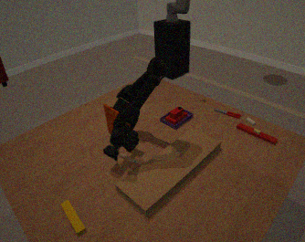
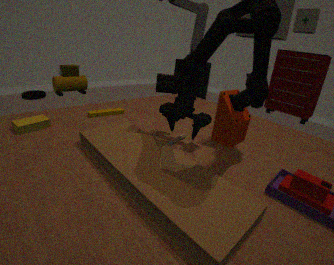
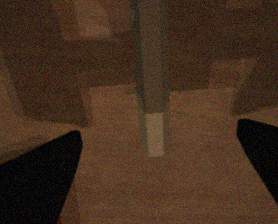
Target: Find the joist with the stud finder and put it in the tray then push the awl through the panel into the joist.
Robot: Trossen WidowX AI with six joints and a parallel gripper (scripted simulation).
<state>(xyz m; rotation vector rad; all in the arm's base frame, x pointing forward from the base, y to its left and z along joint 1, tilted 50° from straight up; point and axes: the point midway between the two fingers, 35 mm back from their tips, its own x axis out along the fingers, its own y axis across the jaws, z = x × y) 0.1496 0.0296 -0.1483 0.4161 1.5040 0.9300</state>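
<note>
My gripper tip is 6 cm short of the awl and 2 cm to the right of it. Also, from my gripper tip: stud finder (43 cm to the left, 5 cm behind, 4 cm above); then yellow bar (34 cm to the right, 16 cm ahead); then purple tray (42 cm to the left, 5 cm behind).
</note>
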